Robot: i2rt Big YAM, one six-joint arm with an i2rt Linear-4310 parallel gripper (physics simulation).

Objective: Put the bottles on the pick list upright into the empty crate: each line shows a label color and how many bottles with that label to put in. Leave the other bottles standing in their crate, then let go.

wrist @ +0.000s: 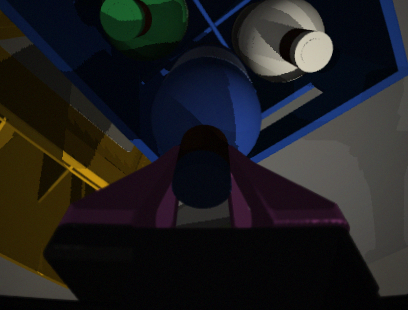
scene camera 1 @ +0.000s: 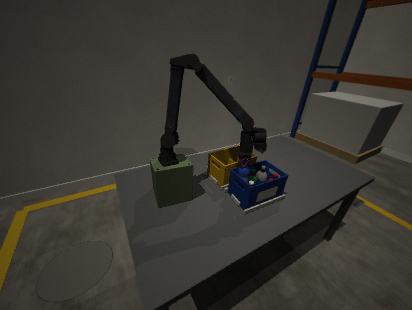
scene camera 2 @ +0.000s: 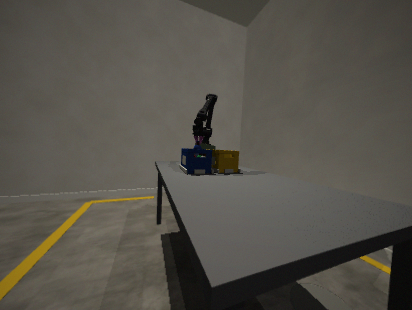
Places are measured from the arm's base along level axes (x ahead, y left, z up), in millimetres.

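Pixels of known places: gripper, fingertip midpoint: (wrist: 203, 155) (scene camera 1: 243, 166) (scene camera 2: 198, 144); arm's base, origin of the base link: (scene camera 1: 168, 161) (scene camera 2: 204, 144).
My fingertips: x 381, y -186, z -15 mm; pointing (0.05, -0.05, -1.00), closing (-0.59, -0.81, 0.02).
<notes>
Ahead of a thing's pixels: the offset from my fingertips to its top centre. Level surfaces: height alone.
My gripper (scene camera 1: 244, 163) (scene camera 2: 199, 141) (wrist: 203, 155) points down, shut on the dark neck of a blue bottle {4 mm ahead, 7 mm right, 35 mm up} (scene camera 1: 243, 173) (wrist: 205, 105). The bottle is roughly upright at the corner compartment of the blue crate {87 mm ahead, 44 mm right, 37 mm down} (scene camera 1: 248, 199) (scene camera 2: 192, 166) (wrist: 330, 116) nearest the arm; its base is hidden. A green bottle {84 mm ahead, 0 mm left, 49 mm down} (scene camera 1: 254, 176) (wrist: 167, 30) and a white bottle (scene camera 1: 262, 175) (wrist: 277, 42) stand in that crate, with red caps {177 mm ahead, 91 mm right, 49 mm down} (scene camera 1: 275, 176) and a white cap {4 mm back, 89 mm right, 49 mm down} (scene camera 1: 251, 183). The yellow crate {65 mm ahead, 192 mm left, 37 mm down} (scene camera 1: 218, 173) (scene camera 2: 228, 163) (wrist: 86, 171) has dividers; no bottles show in it. The pick list does not show.
Both crates stand close together on the grey table {212 mm down} (scene camera 1: 320, 175) (scene camera 2: 280, 215). The arm's green base block (scene camera 1: 172, 185) stands on the table to the left of the crates in scene camera 1. A rack with a large pale box (scene camera 1: 345, 120) is beyond the table.
</notes>
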